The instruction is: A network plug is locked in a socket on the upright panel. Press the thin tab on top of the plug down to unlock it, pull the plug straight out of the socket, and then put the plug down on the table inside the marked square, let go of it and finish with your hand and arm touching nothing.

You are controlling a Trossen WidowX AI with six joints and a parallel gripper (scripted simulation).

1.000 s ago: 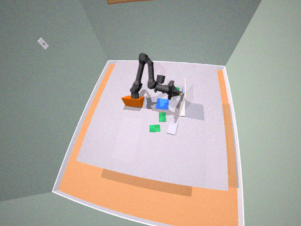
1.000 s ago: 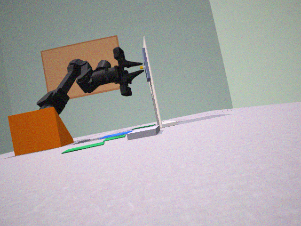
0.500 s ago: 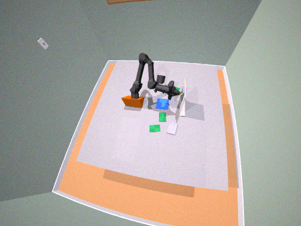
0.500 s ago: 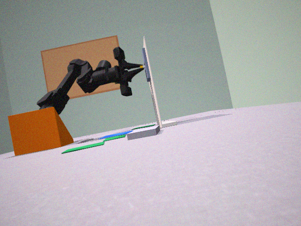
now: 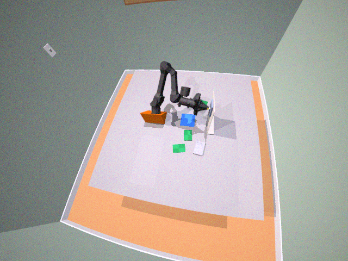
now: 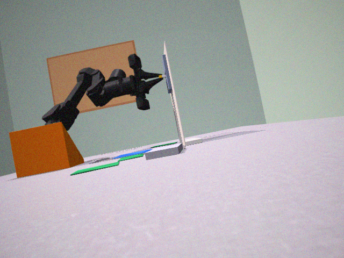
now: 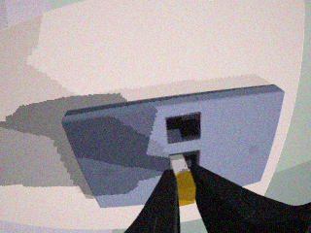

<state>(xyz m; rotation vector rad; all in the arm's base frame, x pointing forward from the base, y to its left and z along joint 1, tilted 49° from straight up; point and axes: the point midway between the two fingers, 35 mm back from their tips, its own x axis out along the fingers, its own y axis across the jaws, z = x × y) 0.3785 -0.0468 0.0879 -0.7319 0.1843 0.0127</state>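
The blue marked square lies 240 mm below my gripper tip, 150 mm behind it and 20 mm to the left of it. From my gripper tip the other things lie so: upright cream panel: 90 mm below, 30 mm ahead; then network plug: right at my gripper tip; then low pale block: 230 mm below, 220 mm to the right, 20 mm behind.
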